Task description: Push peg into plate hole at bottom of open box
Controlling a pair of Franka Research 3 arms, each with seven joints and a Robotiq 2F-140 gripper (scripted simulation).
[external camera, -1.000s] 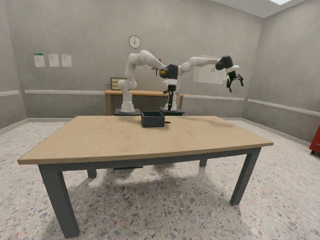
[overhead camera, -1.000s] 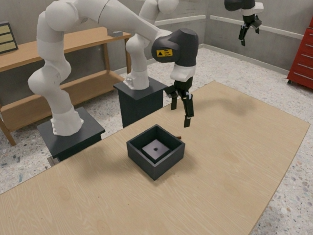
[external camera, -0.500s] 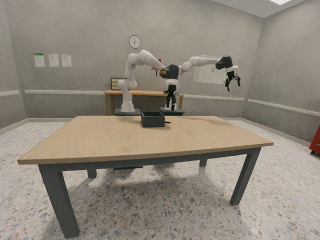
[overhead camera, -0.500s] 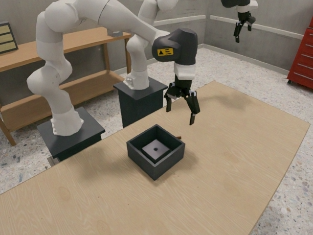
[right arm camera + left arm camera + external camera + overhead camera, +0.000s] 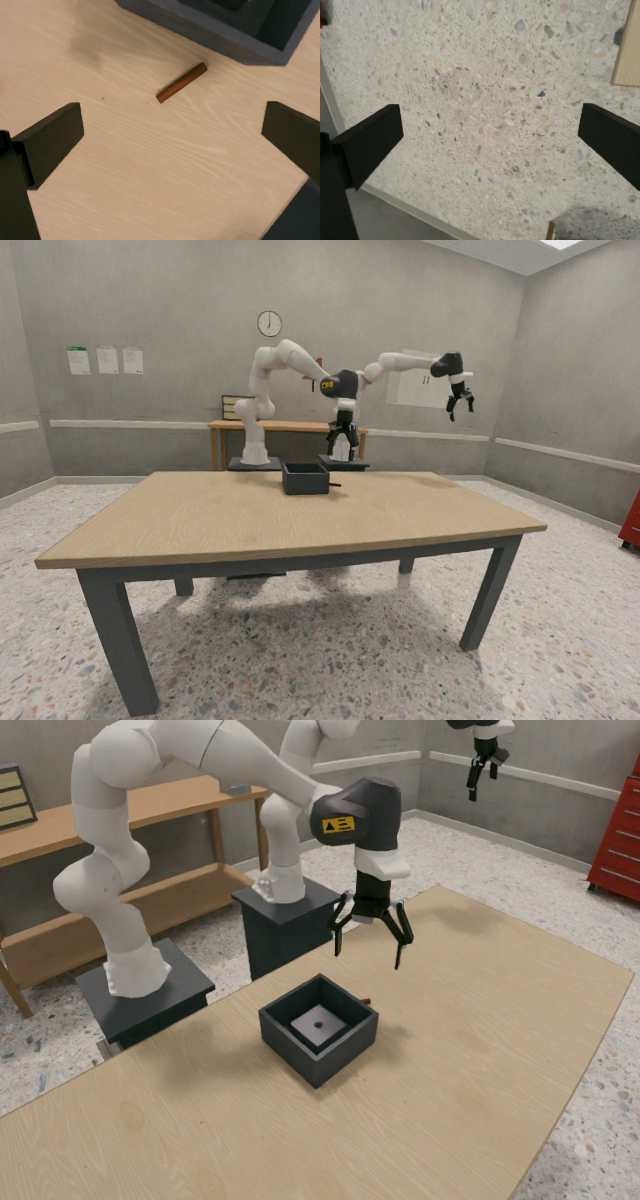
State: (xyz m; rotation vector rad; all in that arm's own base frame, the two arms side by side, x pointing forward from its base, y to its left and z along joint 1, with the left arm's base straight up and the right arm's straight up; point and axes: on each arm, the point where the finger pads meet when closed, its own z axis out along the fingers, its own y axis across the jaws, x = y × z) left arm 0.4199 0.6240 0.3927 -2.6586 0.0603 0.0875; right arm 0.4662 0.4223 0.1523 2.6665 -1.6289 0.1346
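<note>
The brown peg is 1 cm behind my right hand, 2 cm to the right of it and 15 cm below it. Round my right hand: dark grey box (1 cm behind, 17 cm to the right, 13 cm below); then grey plate (2 cm behind, 17 cm to the right, 11 cm below).
</note>
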